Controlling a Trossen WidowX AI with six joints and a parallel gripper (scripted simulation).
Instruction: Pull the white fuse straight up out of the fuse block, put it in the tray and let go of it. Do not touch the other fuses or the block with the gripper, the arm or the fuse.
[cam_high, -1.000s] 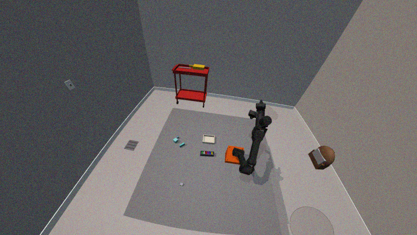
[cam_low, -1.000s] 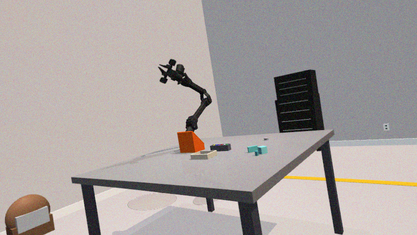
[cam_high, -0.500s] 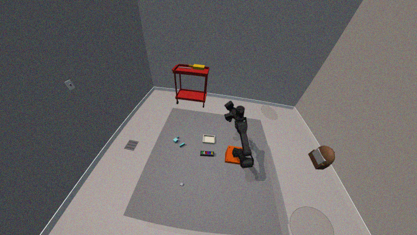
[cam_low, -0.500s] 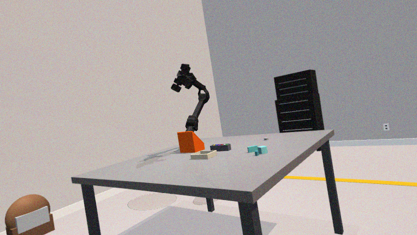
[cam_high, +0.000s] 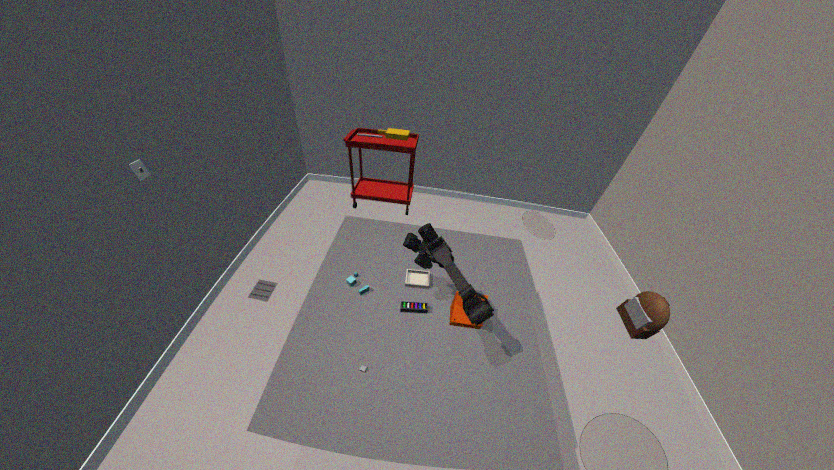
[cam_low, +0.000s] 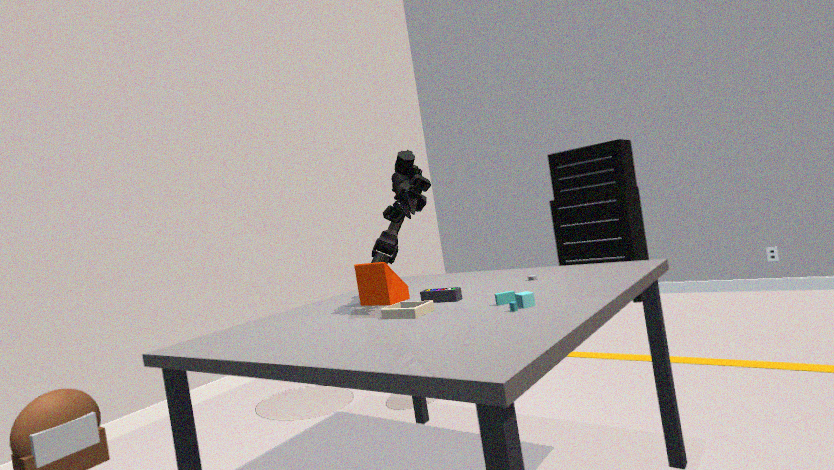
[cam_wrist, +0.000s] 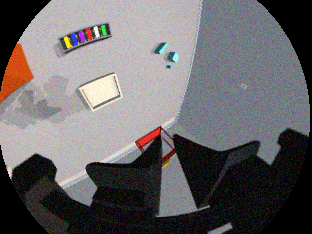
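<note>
The white fuse lies 4 cm behind my gripper tip, 15 cm to the left of it and 28 cm below it. Also, from my gripper tip: shallow beige tray (4 cm behind, 4 cm to the right, 30 cm below).
</note>
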